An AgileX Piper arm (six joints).
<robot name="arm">
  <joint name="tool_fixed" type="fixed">
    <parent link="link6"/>
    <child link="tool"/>
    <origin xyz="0 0 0" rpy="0 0 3.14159"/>
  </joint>
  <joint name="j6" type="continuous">
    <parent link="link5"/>
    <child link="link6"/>
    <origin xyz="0.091 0 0" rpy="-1.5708 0 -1.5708"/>
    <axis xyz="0 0 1"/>
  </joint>
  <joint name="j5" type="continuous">
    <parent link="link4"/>
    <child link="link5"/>
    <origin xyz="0 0 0" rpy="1.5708 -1.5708 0"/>
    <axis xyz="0 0 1"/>
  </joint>
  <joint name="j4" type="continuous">
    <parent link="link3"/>
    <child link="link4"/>
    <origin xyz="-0.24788 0.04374 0" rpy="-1.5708 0 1.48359"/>
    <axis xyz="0 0 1"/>
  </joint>
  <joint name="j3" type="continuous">
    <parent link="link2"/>
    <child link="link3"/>
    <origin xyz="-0.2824 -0.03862 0" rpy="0 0 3.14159"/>
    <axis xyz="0 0 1"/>
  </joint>
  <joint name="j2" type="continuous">
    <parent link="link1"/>
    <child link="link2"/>
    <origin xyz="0 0 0" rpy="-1.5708 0 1.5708"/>
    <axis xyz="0 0 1"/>
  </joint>
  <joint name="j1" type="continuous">
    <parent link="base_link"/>
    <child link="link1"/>
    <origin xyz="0 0 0.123" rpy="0 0 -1.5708"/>
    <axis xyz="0 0 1"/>
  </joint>
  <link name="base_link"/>
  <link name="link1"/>
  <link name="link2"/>
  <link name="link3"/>
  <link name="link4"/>
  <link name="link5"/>
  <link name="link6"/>
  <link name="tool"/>
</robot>
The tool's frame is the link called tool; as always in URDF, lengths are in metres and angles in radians. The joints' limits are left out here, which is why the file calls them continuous.
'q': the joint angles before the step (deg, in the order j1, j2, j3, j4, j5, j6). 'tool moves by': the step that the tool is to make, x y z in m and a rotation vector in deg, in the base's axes. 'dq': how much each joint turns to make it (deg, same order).
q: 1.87 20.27 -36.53 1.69 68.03 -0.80
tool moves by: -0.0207 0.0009 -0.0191 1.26 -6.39 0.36
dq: -0.01 -9.47 5.16 1.12 -2.11 -0.01
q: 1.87 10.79 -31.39 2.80 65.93 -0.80
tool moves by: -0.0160 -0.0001 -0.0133 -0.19 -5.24 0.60
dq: -0.01 -7.74 3.03 0.30 -0.48 -0.81
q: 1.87 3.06 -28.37 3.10 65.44 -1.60
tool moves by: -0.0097 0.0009 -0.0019 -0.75 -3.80 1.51
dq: 0.02 -4.01 0.33 0.85 0.01 -1.90
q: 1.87 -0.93 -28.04 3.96 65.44 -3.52
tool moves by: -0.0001 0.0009 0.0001 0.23 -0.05 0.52
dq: -0.01 -0.01 -0.01 0.63 -0.01 -0.34
